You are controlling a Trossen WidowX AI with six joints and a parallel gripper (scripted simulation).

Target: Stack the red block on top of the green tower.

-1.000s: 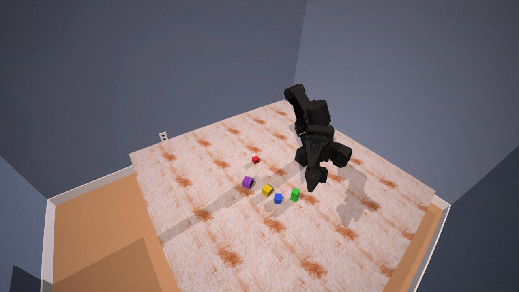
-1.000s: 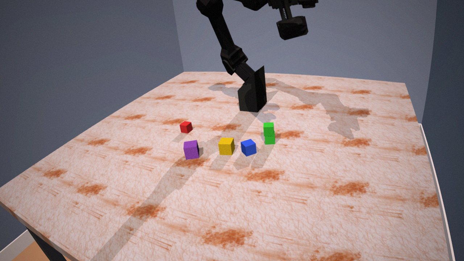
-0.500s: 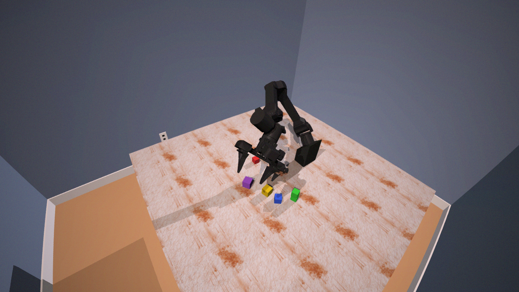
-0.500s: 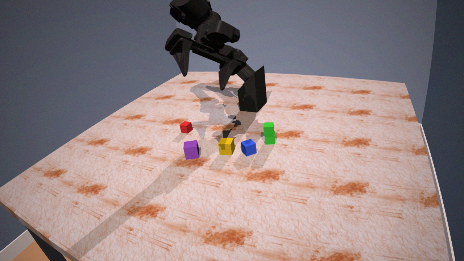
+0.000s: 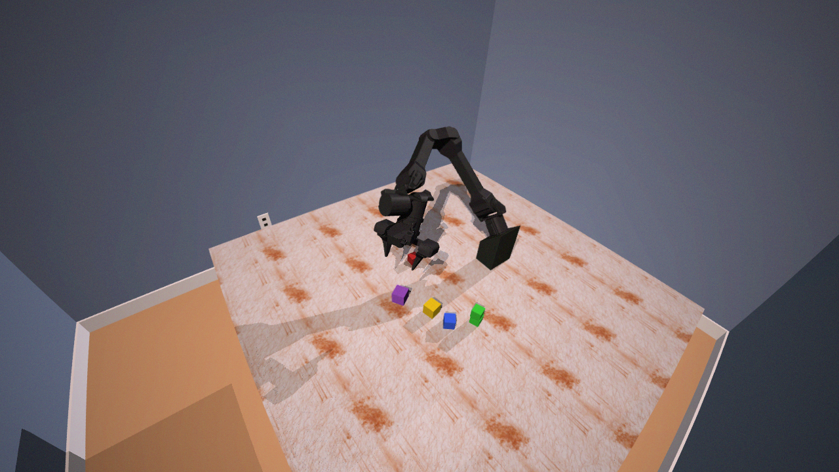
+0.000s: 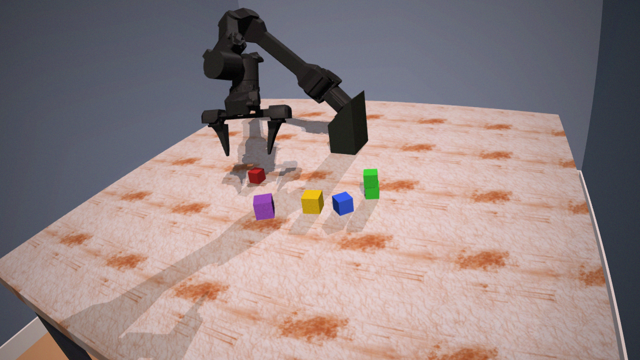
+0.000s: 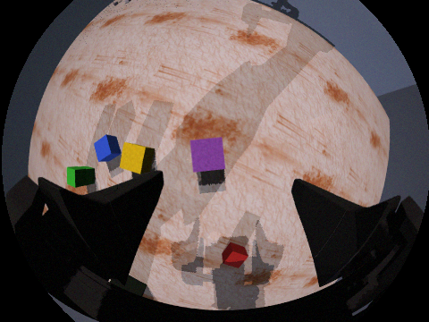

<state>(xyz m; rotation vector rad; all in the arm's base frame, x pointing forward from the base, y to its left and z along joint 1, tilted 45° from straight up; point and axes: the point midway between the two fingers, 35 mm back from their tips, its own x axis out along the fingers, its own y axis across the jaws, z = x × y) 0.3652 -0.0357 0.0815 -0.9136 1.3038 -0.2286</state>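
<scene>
My gripper tip is now 13 cm past the red block, 8 cm to the left of it and 12 cm above it. Also, from my gripper tip: purple block 1 cm ahead, 2 cm to the left, 12 cm below; yellow block 3 cm behind, 12 cm to the left, 12 cm below; blue block 5 cm behind, 18 cm to the left, 12 cm below.
</scene>
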